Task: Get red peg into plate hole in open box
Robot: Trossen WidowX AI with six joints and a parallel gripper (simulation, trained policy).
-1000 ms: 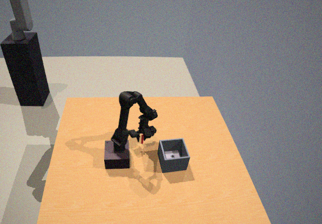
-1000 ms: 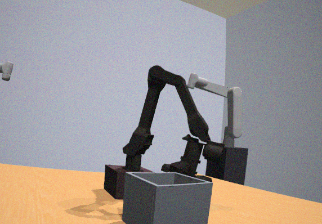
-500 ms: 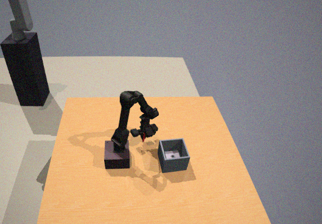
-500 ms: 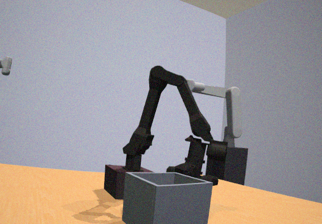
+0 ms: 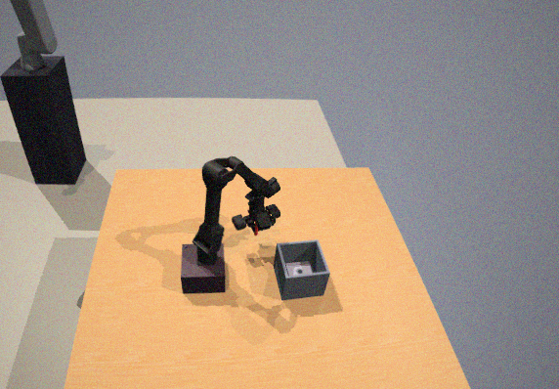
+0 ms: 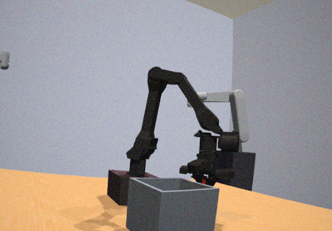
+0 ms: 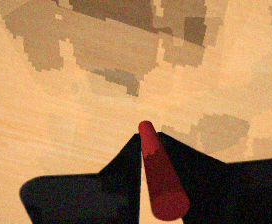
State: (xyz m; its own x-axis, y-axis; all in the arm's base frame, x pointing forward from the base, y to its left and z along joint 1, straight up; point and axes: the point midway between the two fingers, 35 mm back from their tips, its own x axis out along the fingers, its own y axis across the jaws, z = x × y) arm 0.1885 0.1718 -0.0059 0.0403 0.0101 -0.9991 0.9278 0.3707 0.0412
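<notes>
My gripper tip is 200 mm to the left of the light plate, 150 mm short of it and 10 mm above it. Also, from my gripper tip: red peg 20 mm above.
</notes>
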